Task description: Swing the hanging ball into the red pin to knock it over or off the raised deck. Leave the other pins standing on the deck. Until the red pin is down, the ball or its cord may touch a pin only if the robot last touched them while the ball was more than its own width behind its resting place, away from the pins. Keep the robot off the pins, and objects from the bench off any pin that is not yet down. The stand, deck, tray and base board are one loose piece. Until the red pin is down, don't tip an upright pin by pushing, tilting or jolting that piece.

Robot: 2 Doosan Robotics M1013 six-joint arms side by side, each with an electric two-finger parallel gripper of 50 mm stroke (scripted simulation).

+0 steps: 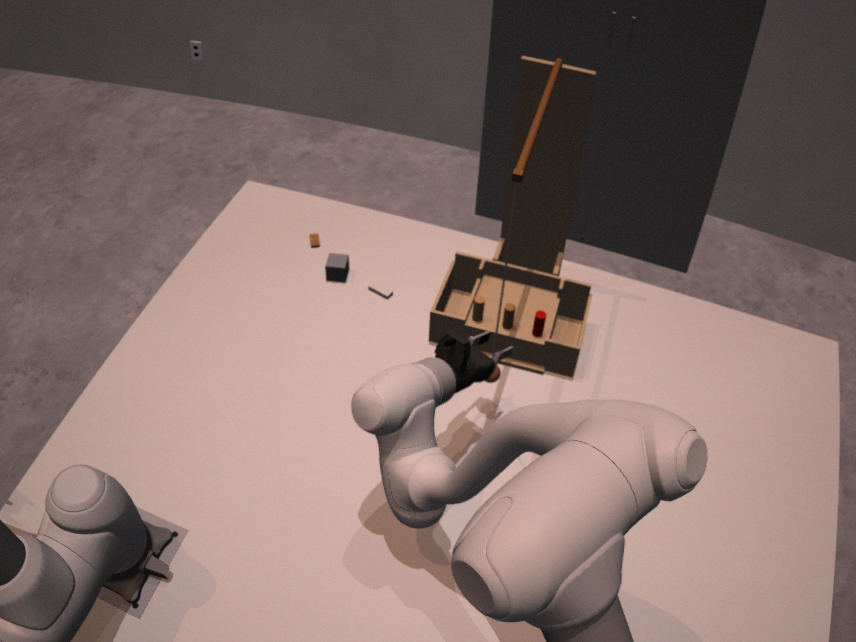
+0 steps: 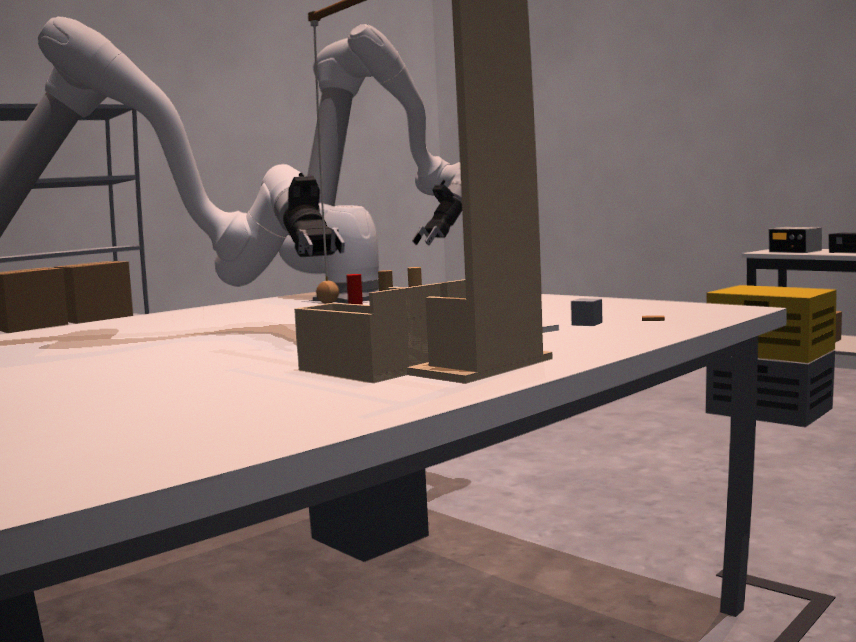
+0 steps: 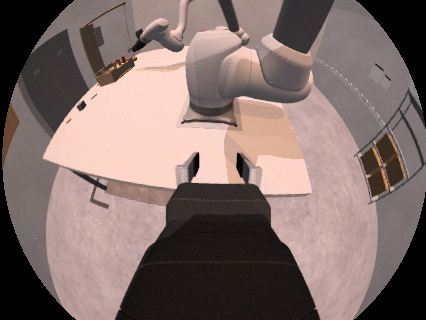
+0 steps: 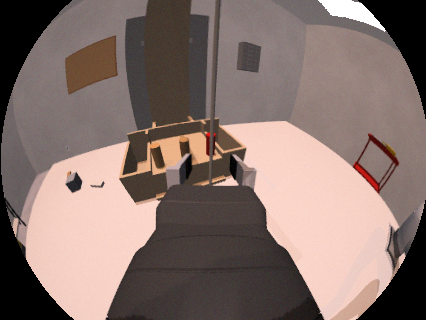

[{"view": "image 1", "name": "my right gripper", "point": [499,343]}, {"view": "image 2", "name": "my left gripper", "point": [420,243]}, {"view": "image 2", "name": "my right gripper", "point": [327,248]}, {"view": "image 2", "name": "dark cube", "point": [584,311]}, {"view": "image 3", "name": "my left gripper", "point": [218,160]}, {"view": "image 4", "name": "my right gripper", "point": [210,162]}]
